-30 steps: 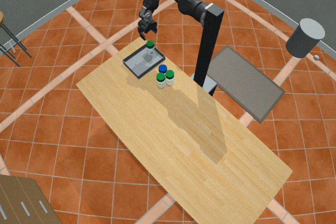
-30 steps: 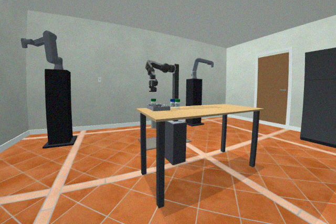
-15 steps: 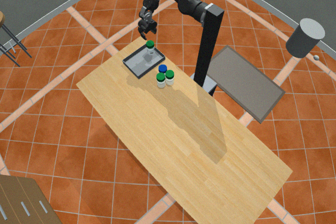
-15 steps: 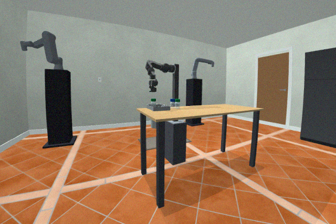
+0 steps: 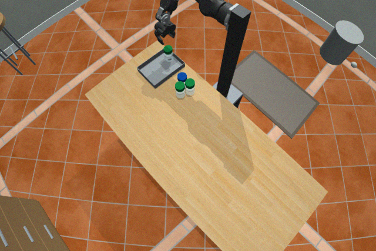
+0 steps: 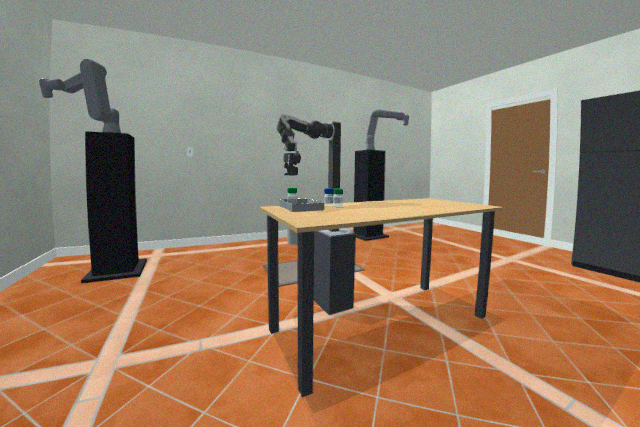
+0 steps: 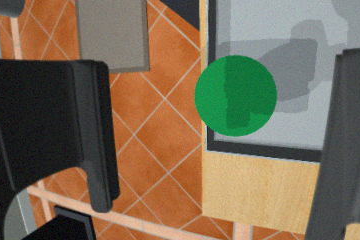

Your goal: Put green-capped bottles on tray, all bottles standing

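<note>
Now: hand 8 cm short of the blue-capped bottle, 21 cm to the right of it and 14 cm above it. The rest, counted from my hand: tray 9 cm ahead, 3 cm to the left, 17 cm below.
</note>
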